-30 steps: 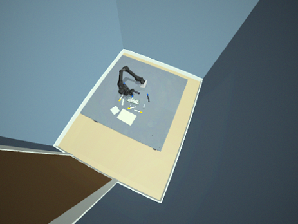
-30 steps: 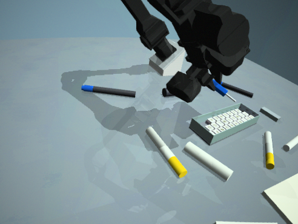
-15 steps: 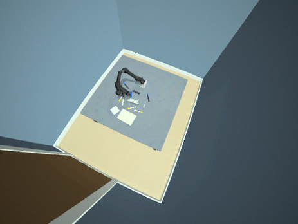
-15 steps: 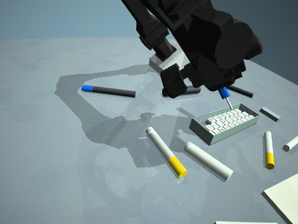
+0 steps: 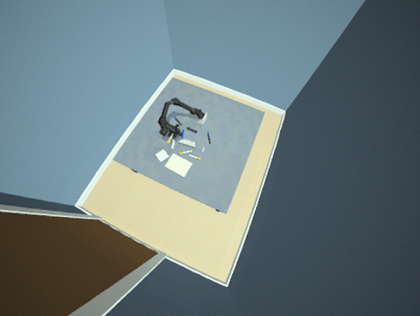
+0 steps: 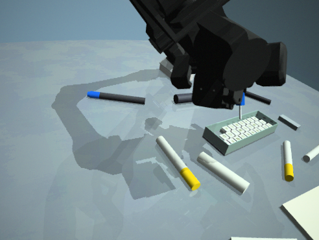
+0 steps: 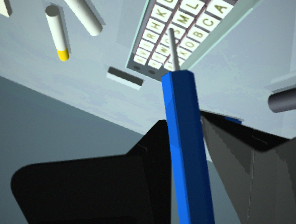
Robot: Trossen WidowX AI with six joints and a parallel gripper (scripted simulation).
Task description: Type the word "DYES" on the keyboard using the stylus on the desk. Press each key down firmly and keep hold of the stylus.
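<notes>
Right now the stylus tip is 40 mm below my gripper tip and 20 mm ahead of it. From my gripper tip the other things lie so: white cylinder: 100 mm below, 90 mm ahead, 70 mm to the right; then blue stylus: 10 mm below, 10 mm ahead; then keyboard: 100 mm below, 50 mm to the left.
</notes>
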